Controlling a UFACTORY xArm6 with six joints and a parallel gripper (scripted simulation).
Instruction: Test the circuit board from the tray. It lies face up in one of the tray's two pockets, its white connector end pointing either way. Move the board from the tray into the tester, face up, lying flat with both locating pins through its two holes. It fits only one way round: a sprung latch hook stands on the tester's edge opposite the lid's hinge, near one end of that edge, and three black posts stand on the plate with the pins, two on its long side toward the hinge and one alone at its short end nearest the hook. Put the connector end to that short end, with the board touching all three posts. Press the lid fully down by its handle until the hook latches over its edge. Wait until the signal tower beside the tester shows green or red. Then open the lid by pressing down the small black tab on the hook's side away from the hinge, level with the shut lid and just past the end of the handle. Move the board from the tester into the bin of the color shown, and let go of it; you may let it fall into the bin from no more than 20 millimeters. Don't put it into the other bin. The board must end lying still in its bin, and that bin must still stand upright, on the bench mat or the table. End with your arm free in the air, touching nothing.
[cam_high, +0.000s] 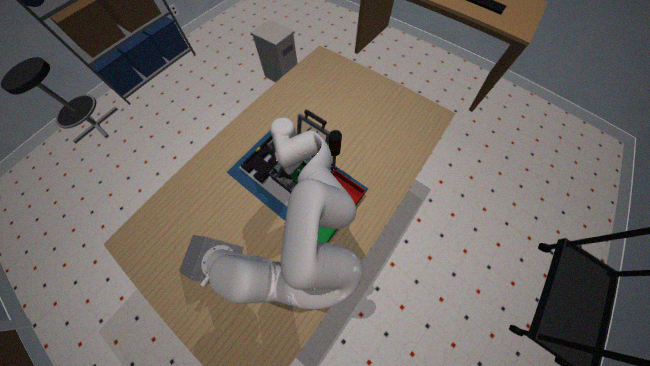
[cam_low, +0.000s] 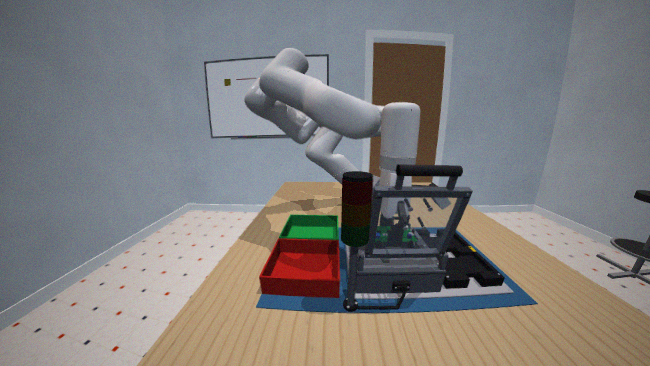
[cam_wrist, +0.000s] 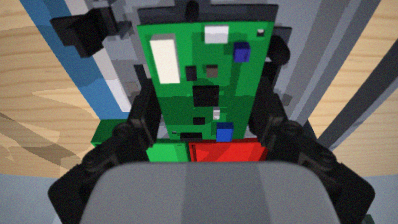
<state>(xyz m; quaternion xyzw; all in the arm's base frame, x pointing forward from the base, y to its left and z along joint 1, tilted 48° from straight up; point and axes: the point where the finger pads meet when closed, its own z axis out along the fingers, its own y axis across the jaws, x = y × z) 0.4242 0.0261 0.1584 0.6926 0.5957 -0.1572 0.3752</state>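
Now: hand right at the green circuit board. Also, from my hand: clear lid: 12 cm ahead, 3 cm to the right, 10 cm above; black latch hook: 4 cm behind, 7 cm to the left; plate: 1 cm ahead, 2 cm below.
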